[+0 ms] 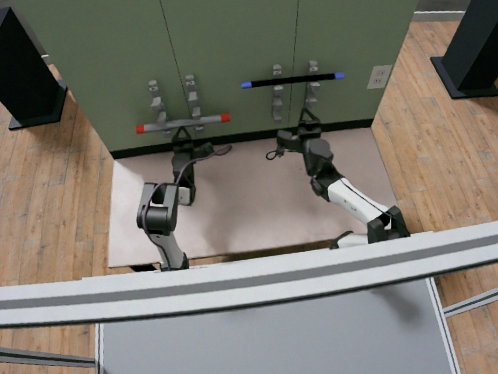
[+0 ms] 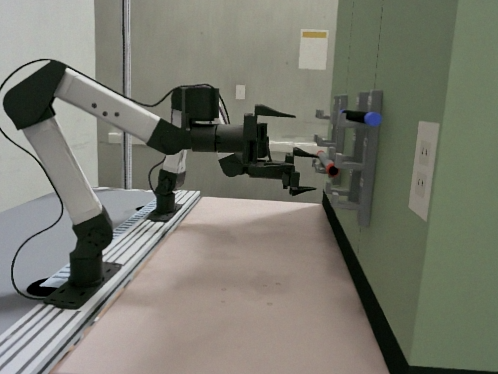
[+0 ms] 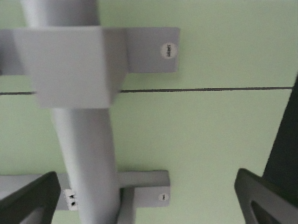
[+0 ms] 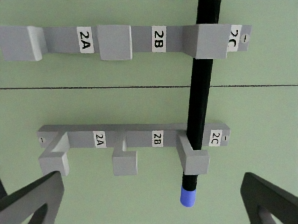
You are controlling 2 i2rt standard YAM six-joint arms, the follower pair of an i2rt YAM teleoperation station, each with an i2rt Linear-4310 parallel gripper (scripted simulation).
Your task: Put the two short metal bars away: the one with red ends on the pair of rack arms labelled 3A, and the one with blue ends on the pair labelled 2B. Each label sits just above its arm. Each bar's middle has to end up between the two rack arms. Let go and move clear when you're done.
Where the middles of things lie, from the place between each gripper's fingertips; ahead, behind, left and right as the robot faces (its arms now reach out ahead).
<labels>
The red-ended grey bar (image 1: 220,118) is 3 cm ahead of my left hand and 3 cm above it. From my left hand the other things lie so: outlet plate (image 2: 427,131) (72 cm to the right, 13 cm above, 8 cm ahead).
I see the outlet plate 160 mm ahead of my right hand and 310 mm to the right of it. From my right hand the other things lie so: red-ended grey bar: 120 mm ahead, 400 mm to the left, 90 mm below.
</labels>
